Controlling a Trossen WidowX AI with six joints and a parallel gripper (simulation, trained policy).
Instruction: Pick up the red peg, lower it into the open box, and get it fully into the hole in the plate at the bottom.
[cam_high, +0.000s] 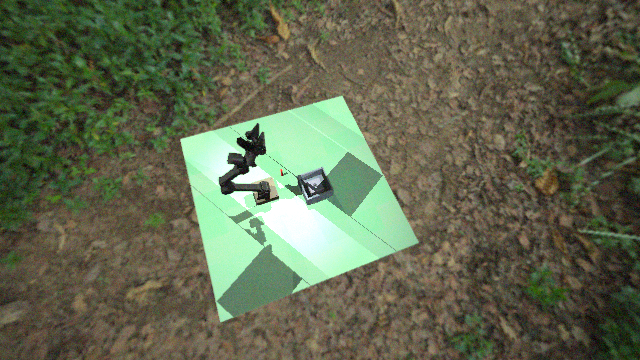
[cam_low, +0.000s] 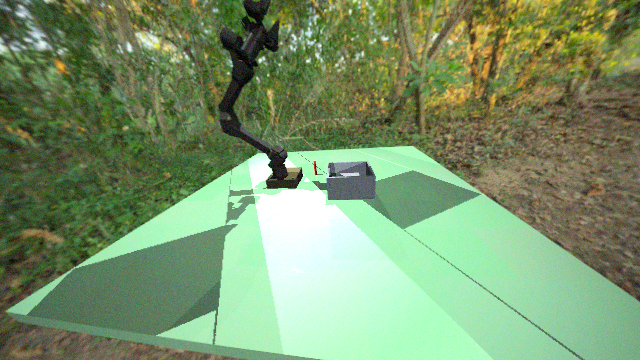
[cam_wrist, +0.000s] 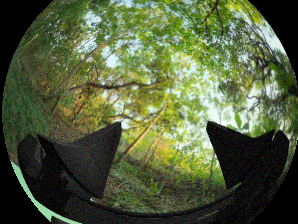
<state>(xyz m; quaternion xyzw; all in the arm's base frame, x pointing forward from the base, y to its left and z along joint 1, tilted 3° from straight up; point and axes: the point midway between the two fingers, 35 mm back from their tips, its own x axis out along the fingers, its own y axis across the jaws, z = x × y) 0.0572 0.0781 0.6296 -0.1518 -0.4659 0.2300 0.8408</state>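
Right now the red peg is 60 mm ahead of my gripper tip, 90 mm to the left of it and 670 mm below it. From my gripper tip the other things lie so: grey box: 280 mm ahead, 50 mm to the right, 680 mm below; then pale plate: 280 mm ahead, 50 mm to the right, 660 mm below.
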